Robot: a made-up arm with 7 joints.
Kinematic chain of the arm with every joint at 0, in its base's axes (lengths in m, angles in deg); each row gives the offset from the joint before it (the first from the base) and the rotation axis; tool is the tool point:
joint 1: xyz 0 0 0.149 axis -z
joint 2: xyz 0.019 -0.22 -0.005 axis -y
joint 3: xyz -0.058 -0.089 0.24 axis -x
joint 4: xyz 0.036 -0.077 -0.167 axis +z
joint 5: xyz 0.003 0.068 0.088 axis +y
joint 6: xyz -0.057 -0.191 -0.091 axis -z
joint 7: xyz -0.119 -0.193 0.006 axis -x
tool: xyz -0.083 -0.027 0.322
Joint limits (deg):
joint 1: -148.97..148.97
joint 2: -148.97..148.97
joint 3: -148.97..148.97
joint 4: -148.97..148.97
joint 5: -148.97..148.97
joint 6: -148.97..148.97
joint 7: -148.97..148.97
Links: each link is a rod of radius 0.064 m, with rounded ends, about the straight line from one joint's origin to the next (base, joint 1, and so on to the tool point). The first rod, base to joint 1, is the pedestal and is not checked.
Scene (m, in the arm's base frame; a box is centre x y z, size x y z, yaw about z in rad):
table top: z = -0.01
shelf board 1: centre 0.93 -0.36 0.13 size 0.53 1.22 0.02 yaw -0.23
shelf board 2: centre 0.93 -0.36 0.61 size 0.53 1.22 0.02 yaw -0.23
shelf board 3: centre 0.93 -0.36 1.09 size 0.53 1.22 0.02 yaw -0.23
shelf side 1: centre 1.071 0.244 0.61 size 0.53 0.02 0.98 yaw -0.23
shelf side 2: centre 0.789 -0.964 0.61 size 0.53 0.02 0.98 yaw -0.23
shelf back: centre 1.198 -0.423 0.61 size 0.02 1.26 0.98 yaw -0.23
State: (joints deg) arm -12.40 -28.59 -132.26 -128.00 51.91 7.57 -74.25
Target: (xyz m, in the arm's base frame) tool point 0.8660 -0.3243 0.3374
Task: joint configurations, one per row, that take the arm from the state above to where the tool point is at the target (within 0.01 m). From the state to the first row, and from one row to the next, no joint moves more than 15 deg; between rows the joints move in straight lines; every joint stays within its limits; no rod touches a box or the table.
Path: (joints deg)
1: -15.54 -27.32 -139.55 -138.49 59.08 11.75 -67.92
2: -18.67 -26.05 -146.84 -148.97 66.25 15.93 -61.58
3: -30.53 -37.09 -140.64 -148.97 53.71 26.28 -69.58
4: -42.38 -48.13 -134.45 -148.97 41.18 36.62 -77.58

